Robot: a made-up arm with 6 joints.
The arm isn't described. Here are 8 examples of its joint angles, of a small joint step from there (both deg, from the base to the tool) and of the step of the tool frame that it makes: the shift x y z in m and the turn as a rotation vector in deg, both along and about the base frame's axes.
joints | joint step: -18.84 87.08 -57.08 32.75 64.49 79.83 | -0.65 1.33 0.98 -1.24 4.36 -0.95
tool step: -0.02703 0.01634 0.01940 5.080 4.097 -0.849
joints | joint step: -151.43 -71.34 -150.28 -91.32 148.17 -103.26 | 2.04 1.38 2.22 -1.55 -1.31 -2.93
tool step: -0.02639 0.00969 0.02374 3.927 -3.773 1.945
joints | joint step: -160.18 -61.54 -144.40 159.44 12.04 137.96 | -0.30 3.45 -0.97 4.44 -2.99 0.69
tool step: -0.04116 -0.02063 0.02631 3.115 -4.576 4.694
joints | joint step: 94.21 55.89 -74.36 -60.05 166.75 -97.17 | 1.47 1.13 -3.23 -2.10 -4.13 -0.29
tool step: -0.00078 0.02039 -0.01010 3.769 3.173 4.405
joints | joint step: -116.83 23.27 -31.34 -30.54 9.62 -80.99 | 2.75 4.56 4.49 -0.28 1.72 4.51
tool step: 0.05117 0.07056 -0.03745 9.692 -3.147 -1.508
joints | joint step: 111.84 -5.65 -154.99 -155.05 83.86 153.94 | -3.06 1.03 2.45 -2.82 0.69 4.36
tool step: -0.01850 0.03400 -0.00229 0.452 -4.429 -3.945
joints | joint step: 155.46 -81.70 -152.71 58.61 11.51 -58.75 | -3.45 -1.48 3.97 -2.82 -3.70 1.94
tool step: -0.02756 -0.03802 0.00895 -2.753 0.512 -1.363
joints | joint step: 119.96 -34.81 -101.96 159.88 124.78 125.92 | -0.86 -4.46 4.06 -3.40 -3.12 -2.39
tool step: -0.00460 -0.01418 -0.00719 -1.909 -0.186 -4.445
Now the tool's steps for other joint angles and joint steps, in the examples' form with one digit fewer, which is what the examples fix.
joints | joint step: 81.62 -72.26 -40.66 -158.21 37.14 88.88 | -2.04 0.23 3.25 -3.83 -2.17 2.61
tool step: 0.0122 0.0205 -0.0432 -5.32 -1.54 -0.62
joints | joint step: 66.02 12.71 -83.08 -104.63 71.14 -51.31 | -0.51 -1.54 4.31 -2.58 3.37 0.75
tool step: 0.0057 -0.0239 -0.0163 -2.41 -2.53 -2.51
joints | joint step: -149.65 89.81 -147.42 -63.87 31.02 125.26 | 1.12 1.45 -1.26 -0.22 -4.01 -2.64
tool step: 0.0170 -0.0281 -0.0038 -0.30 0.31 5.99
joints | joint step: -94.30 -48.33 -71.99 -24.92 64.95 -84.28 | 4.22 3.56 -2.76 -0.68 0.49 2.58
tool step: 0.0266 -0.0211 0.0041 0.19 -1.52 2.40
